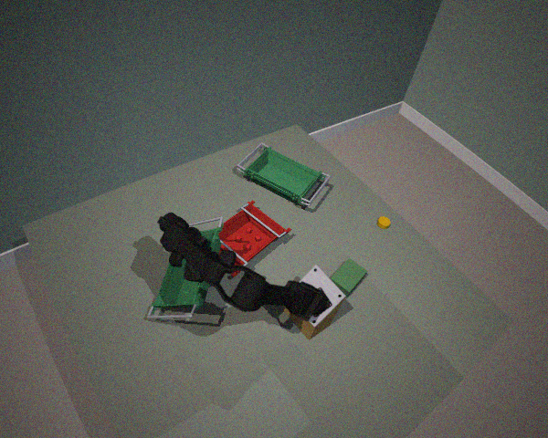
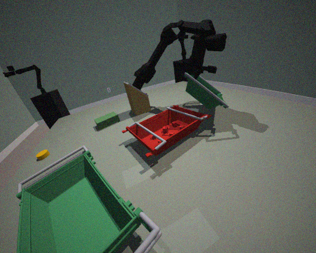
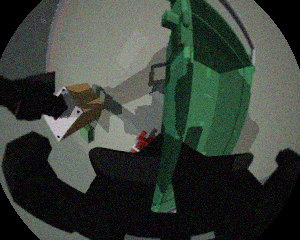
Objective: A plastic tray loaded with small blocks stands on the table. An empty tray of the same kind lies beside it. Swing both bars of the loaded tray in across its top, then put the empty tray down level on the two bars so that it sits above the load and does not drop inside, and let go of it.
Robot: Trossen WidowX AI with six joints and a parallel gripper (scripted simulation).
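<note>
My gripper tip is 60 mm to the right of the green tray, 50 mm short of it and 10 mm above it. Round my gripper tip: yellow disc (760 mm to the right, 120 mm below, 20 mm behind); then flat green block (450 mm to the right, 160 mm behind, 110 mm below).
</note>
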